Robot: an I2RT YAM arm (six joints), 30 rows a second.
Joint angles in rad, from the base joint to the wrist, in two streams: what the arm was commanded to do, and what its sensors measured. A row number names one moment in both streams.
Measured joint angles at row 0:
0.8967, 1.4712, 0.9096, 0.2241, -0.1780, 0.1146
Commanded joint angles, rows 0 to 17:
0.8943, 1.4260, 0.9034, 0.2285, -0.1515, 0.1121
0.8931, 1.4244, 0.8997, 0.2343, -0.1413, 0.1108
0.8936, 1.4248, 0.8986, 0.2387, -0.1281, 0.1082
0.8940, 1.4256, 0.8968, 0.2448, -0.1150, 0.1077
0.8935, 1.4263, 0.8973, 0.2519, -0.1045, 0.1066
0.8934, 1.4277, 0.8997, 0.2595, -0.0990, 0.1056
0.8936, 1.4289, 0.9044, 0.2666, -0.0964, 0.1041
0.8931, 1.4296, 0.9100, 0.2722, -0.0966, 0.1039
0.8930, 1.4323, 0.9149, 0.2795, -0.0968, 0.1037
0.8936, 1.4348, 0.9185, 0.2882, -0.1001, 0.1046
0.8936, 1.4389, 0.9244, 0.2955, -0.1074, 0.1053
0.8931, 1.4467, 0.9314, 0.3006, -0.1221, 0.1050
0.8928, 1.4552, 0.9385, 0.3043, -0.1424, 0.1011
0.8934, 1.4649, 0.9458, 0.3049, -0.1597, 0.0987
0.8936, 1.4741, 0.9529, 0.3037, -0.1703, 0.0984
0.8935, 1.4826, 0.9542, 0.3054, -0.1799, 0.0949
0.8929, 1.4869, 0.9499, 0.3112, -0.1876, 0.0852
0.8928, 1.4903, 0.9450, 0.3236, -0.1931, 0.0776
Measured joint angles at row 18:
0.8967, 1.4666, 0.9199, 0.2676, -0.1589, 0.1043
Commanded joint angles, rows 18 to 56:
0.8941, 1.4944, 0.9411, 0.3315, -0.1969, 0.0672
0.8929, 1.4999, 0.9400, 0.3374, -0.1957, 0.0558
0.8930, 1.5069, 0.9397, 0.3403, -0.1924, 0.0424
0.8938, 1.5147, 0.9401, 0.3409, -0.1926, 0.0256
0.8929, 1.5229, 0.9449, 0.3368, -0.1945, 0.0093
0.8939, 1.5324, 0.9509, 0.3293, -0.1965, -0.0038
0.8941, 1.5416, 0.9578, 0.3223, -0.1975, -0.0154
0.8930, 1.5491, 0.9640, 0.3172, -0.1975, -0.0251
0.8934, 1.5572, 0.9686, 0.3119, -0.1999, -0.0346
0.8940, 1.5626, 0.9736, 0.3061, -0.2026, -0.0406
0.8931, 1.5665, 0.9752, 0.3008, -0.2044, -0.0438
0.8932, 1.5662, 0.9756, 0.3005, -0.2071, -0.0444
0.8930, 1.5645, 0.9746, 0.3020, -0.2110, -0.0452
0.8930, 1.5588, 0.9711, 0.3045, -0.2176, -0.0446
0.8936, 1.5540, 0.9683, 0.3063, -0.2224, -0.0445
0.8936, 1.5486, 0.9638, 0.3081, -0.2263, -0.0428
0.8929, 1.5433, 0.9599, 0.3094, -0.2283, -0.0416
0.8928, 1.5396, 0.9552, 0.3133, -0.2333, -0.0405
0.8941, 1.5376, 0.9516, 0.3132, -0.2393, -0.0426
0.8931, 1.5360, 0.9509, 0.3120, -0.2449, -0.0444
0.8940, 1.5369, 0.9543, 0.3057, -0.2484, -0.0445
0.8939, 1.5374, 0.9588, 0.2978, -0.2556, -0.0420
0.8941, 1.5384, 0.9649, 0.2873, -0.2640, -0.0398
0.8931, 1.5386, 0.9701, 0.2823, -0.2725, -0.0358
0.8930, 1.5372, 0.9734, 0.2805, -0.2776, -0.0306
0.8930, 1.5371, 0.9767, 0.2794, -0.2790, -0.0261
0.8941, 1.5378, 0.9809, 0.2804, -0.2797, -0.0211
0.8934, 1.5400, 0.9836, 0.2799, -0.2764, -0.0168
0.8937, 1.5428, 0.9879, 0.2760, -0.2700, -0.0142
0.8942, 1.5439, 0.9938, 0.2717, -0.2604, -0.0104
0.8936, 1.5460, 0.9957, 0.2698, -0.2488, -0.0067
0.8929, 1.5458, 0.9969, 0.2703, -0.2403, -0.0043
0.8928, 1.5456, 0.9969, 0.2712, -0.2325, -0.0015
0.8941, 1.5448, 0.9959, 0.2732, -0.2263, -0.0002
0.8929, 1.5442, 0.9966, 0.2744, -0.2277, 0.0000
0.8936, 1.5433, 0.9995, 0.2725, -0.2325, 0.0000
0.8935, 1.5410, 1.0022, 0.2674, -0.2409, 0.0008
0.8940, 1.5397, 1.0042, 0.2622, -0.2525, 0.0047
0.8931, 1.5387, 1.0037, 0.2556, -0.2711, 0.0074
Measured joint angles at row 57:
0.8967, 1.5597, 0.9714, 0.2722, -0.2516, -0.0113
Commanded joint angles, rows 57 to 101:
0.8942, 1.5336, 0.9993, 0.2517, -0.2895, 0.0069
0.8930, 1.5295, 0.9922, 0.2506, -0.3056, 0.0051
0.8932, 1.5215, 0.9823, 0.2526, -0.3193, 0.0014
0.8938, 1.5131, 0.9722, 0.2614, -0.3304, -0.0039
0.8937, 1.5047, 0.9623, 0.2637, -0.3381, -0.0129
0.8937, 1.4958, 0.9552, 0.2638, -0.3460, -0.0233
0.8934, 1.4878, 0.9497, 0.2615, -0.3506, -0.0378
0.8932, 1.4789, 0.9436, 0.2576, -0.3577, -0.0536
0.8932, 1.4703, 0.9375, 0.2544, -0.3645, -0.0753
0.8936, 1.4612, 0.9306, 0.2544, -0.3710, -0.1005
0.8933, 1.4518, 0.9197, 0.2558, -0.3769, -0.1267
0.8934, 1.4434, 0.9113, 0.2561, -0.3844, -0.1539
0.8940, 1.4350, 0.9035, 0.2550, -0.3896, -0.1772
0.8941, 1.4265, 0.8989, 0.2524, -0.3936, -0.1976
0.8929, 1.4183, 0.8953, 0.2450, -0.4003, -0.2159
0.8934, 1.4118, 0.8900, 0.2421, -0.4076, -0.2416
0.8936, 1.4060, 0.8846, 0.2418, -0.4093, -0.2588
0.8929, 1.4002, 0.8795, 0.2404, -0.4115, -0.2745
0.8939, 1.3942, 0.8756, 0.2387, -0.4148, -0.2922
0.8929, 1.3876, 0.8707, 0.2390, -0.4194, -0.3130
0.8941, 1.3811, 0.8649, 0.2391, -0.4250, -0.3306
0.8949, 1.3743, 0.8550, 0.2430, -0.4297, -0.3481
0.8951, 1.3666, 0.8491, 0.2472, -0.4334, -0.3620
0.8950, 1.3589, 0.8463, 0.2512, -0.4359, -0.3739
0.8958, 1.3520, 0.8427, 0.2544, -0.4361, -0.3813
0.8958, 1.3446, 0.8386, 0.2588, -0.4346, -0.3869
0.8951, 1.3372, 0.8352, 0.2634, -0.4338, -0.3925
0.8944, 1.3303, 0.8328, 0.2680, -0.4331, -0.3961
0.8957, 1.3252, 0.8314, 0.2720, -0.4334, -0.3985
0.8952, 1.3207, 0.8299, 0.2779, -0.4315, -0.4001
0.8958, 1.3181, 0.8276, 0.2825, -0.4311, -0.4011
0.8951, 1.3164, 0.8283, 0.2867, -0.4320, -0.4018
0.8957, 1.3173, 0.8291, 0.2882, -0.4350, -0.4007
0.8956, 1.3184, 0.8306, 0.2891, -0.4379, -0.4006
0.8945, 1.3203, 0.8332, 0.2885, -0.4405, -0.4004
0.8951, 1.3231, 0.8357, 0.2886, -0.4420, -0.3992
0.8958, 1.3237, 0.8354, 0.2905, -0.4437, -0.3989
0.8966, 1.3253, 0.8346, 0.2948, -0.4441, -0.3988
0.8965, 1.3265, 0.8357, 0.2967, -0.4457, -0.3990
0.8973, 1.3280, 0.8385, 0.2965, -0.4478, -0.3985
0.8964, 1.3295, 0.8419, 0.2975, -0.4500, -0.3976
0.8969, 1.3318, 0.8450, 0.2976, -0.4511, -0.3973
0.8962, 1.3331, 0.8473, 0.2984, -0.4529, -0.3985
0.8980, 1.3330, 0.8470, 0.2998, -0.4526, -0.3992
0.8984, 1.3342, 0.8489, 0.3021, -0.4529, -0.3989
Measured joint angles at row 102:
0.8970, 1.3388, 0.8368, 0.2600, -0.4389, -0.3828
